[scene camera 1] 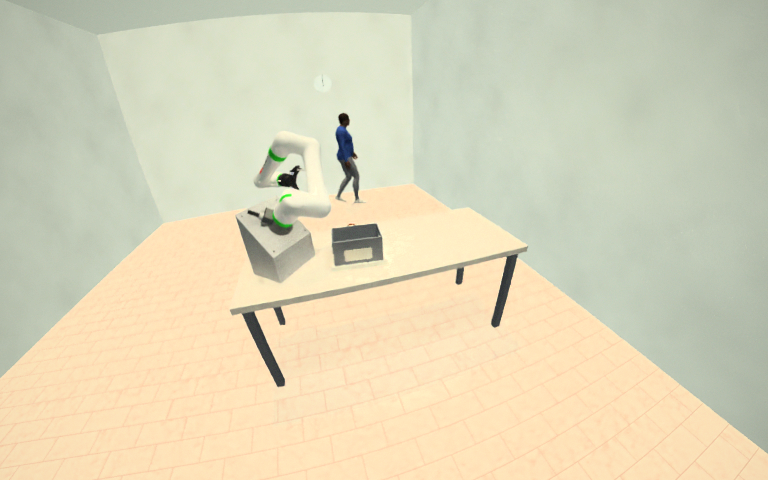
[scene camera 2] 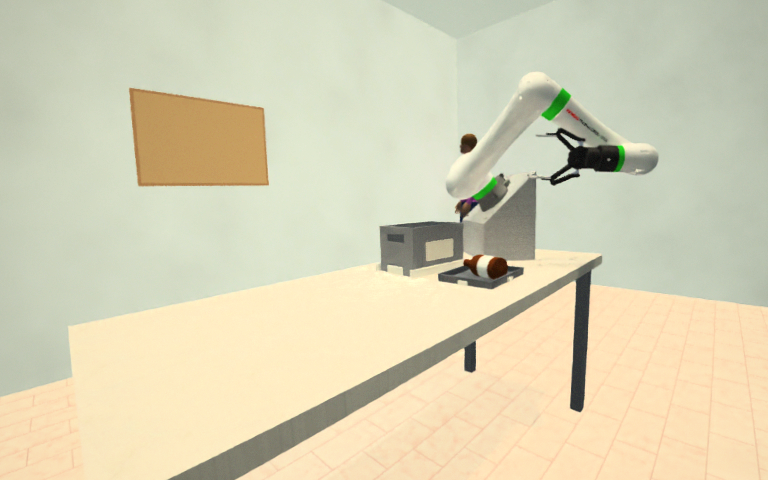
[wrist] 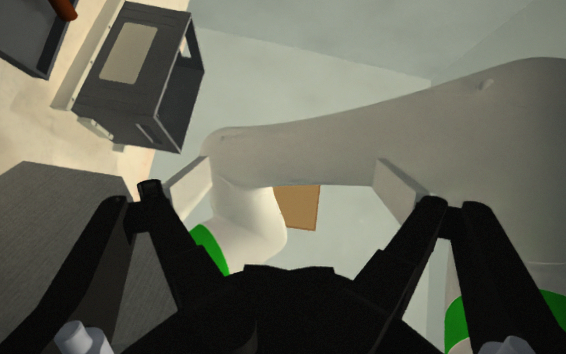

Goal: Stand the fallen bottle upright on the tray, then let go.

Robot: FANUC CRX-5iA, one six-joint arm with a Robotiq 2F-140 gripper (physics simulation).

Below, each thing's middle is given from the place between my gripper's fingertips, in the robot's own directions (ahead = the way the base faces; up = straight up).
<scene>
I see the brown bottle (scene camera 2: 491, 267) 370 mm below my hand, 240 mm ahead of it and 90 mm to the right of it.
</scene>
